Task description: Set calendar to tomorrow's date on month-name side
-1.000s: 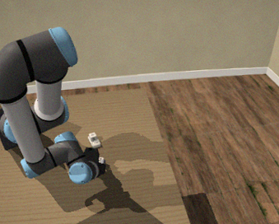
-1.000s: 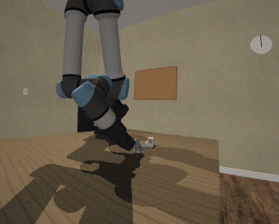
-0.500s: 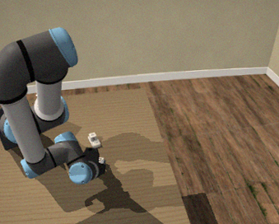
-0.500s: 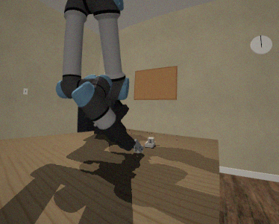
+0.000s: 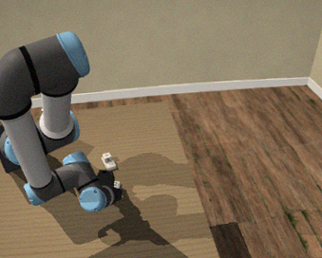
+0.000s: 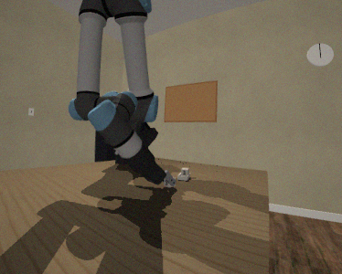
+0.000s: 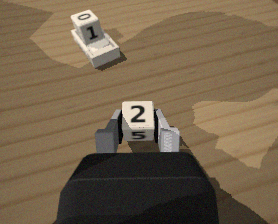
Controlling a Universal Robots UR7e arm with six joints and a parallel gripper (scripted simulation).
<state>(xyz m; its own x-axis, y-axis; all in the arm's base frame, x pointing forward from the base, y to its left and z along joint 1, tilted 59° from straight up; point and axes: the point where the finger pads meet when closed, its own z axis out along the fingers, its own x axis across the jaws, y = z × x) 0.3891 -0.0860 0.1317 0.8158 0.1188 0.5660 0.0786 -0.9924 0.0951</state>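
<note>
My hand is 10 mm to the right of the white digit cube and 10 mm above it. From my hand the other things lie so: white tray 160 mm to the left, 20 mm below.
</note>
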